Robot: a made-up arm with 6 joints.
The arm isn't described. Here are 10 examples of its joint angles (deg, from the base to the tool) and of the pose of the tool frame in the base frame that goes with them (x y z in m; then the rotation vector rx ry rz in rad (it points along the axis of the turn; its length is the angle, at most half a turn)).
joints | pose
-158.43 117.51 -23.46 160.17 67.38 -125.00 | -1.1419 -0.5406 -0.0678 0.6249 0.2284 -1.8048
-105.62 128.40 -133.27 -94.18 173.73 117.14 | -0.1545 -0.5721 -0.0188 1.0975 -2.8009 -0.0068
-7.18 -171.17 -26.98 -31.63 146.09 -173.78 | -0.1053 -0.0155 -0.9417 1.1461 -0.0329 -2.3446
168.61 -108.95 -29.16 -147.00 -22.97 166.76 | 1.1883 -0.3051 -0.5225 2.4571 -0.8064 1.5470
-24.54 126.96 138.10 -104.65 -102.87 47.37 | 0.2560 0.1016 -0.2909 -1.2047 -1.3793 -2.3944
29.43 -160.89 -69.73 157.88 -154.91 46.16 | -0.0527 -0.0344 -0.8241 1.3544 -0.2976 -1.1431
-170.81 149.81 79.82 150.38 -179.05 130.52 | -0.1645 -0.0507 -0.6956 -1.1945 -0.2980 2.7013
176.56 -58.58 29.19 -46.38 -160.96 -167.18 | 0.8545 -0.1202 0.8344 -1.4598 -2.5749 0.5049
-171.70 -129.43 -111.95 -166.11 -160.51 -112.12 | 0.3721 0.0138 -0.5239 -1.4836 0.7220 -1.6986
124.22 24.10 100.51 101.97 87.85 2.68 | -0.5882 0.5002 0.6531 0.8952 -1.1172 -0.3780
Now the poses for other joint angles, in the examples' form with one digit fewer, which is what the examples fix.
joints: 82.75 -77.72 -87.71 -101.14 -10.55 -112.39
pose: -0.177 -0.929 -0.292 -1.642 -2.576 0.521
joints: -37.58 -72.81 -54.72 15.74 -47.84 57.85
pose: -0.921 0.694 -0.061 -2.453 -1.863 0.343
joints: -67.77 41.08 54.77 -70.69 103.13 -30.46
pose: 0.226 -0.932 0.669 -0.699 -1.796 0.661
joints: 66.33 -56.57 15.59 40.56 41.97 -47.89
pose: -0.495 -0.867 1.138 -0.274 -0.392 0.846
